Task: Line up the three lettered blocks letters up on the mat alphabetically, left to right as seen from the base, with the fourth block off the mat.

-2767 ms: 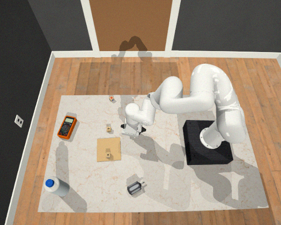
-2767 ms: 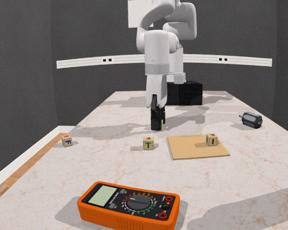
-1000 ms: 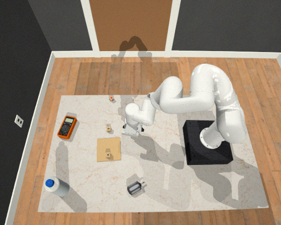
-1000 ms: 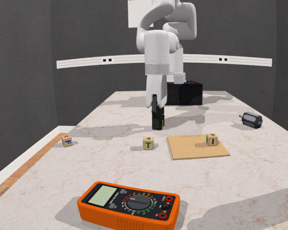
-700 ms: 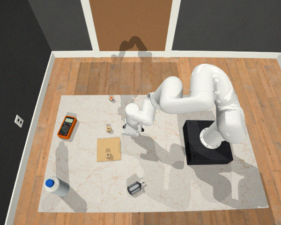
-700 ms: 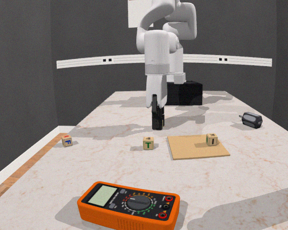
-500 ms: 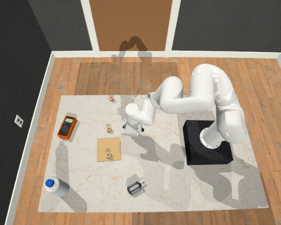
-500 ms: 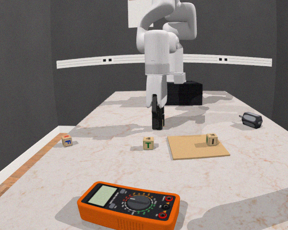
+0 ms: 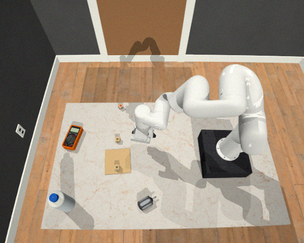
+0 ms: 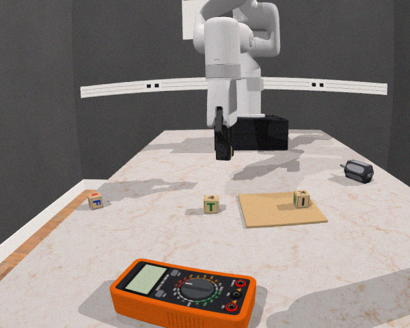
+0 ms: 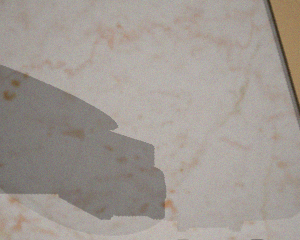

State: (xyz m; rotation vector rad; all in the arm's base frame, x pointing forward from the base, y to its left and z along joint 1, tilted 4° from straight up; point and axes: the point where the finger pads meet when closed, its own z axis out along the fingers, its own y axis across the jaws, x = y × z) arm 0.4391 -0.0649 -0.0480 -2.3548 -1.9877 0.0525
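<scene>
The tan mat is 140 mm ahead of my hand, 100 mm to the left of it and 80 mm below it. Round my hand: black plug adapter (30 mm behind, 320 mm to the left, 60 mm below); then orange multimeter (410 mm ahead, 30 mm to the right, 60 mm below).
</scene>
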